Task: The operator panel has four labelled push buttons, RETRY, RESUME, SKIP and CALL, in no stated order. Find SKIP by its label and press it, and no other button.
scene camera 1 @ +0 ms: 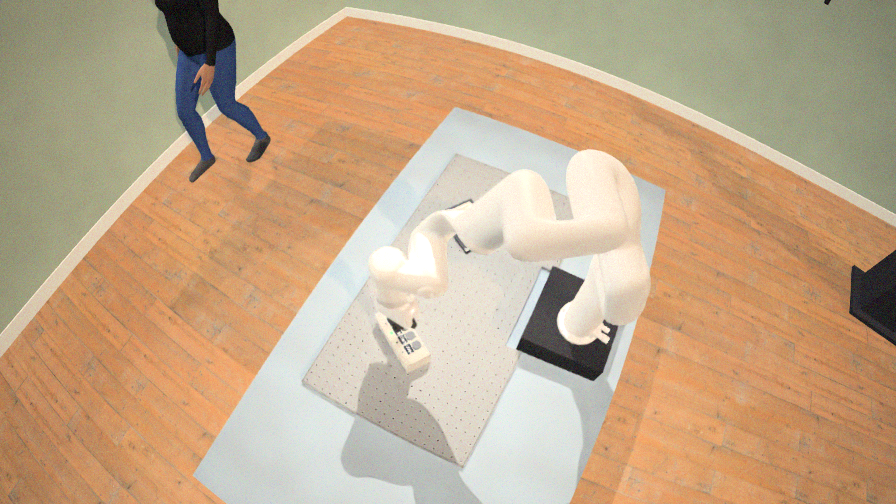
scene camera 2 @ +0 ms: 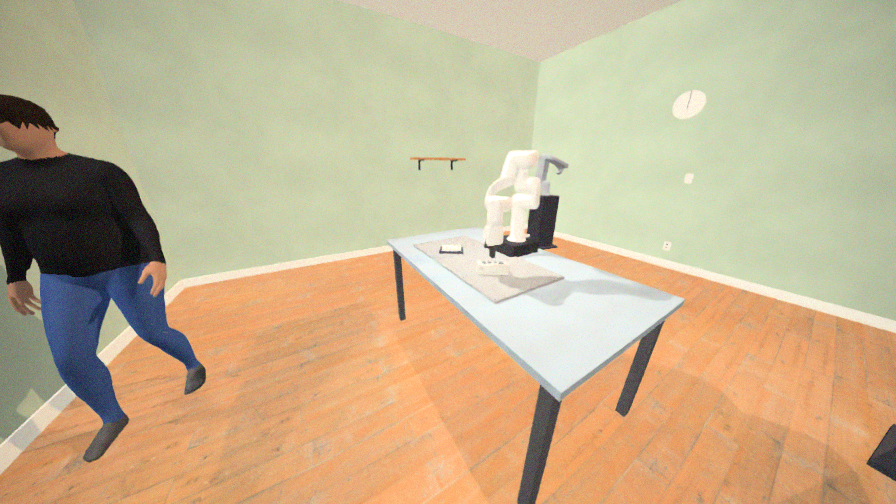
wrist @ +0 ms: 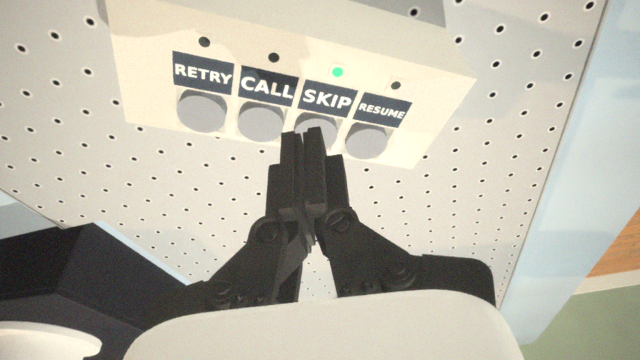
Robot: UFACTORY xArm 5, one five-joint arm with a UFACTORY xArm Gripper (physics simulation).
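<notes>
The cream operator panel (scene camera 1: 421,361) (scene camera 2: 493,271) (wrist: 295,45) lies on the perforated board. In the wrist view its labels read, from left to right, RETRY (wrist: 202,73), CALL (wrist: 268,86), SKIP (wrist: 327,98) and RESUME (wrist: 384,110). Each has a round grey button below it: the RETRY button (wrist: 202,112), the CALL button (wrist: 260,122), the SKIP button (wrist: 325,126) and the RESUME button (wrist: 366,141). The lamp (wrist: 337,72) above SKIP glows green; the other lamps are dark. My gripper (wrist: 308,152) is shut and empty. Its tips overlap the lower left of the SKIP button; the gap cannot be judged.
The perforated board (scene camera 1: 476,376) (scene camera 2: 532,283) lies on the light blue table (scene camera 1: 269,432) (scene camera 2: 601,313). A small dark-edged tray (scene camera 1: 462,244) (scene camera 2: 451,251) lies on the board's far part. The black arm base (scene camera 1: 551,307) stands beside the board. A person (scene camera 1: 206,68) (scene camera 2: 75,213) is on the floor beyond the table.
</notes>
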